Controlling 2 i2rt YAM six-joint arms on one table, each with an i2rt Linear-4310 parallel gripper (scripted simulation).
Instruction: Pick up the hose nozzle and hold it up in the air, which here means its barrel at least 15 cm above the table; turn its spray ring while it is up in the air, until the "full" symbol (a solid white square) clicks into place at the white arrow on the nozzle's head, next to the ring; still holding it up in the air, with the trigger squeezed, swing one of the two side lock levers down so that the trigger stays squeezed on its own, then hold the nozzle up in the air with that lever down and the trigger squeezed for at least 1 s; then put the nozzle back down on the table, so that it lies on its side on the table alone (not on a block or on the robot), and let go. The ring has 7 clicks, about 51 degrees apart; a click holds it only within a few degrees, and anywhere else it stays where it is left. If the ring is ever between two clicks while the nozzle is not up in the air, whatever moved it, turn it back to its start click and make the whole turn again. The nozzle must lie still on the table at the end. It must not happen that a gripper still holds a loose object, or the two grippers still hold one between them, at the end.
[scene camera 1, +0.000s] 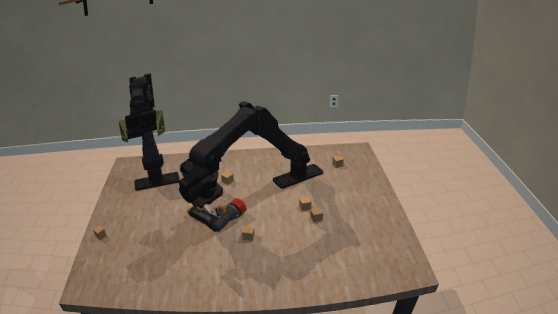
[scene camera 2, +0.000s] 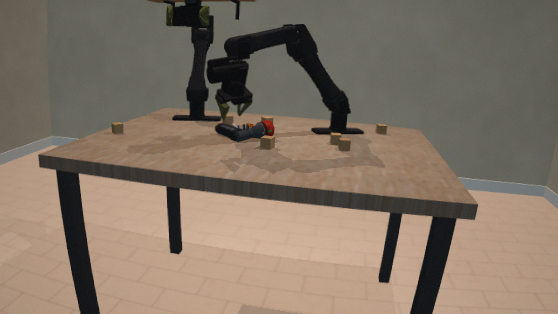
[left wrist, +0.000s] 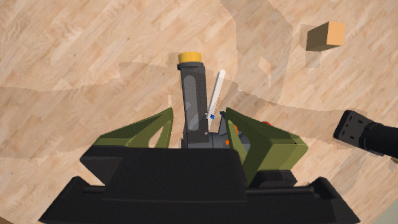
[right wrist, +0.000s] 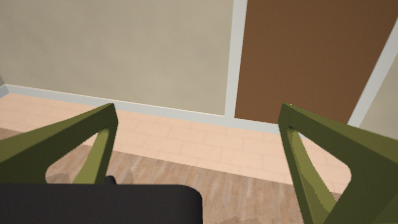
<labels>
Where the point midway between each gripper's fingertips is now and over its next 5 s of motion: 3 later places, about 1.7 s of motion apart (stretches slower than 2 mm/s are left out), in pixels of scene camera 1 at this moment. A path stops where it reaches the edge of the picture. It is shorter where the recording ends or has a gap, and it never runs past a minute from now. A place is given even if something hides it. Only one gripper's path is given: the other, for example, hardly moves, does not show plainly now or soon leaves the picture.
My right gripper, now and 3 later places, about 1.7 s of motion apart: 142, 136; 187, 196; 201, 210; 202, 211
</labels>
